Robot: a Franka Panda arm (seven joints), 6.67 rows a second.
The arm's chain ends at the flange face. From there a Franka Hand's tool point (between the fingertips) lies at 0.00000 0.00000 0.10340 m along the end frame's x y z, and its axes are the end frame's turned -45 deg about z.
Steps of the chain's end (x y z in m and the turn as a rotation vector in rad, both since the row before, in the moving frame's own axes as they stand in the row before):
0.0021, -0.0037, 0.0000, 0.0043, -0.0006, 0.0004
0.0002, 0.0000, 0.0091, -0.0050, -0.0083, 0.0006
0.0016, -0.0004, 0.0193, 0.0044, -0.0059, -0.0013
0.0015, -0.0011, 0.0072, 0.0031, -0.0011, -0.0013
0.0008, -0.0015, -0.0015, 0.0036, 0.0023, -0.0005
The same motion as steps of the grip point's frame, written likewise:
0.0044, -0.0015, 0.0000, 0.0035, 0.0026, 0.0004
-0.0008, -0.0001, 0.0091, 0.0023, -0.0094, 0.0006
0.0013, 0.0001, 0.0193, 0.0073, -0.0011, -0.0013
0.0020, 0.0000, 0.0072, 0.0030, 0.0014, -0.0013
0.0021, -0.0006, -0.0015, 0.0009, 0.0042, -0.0005

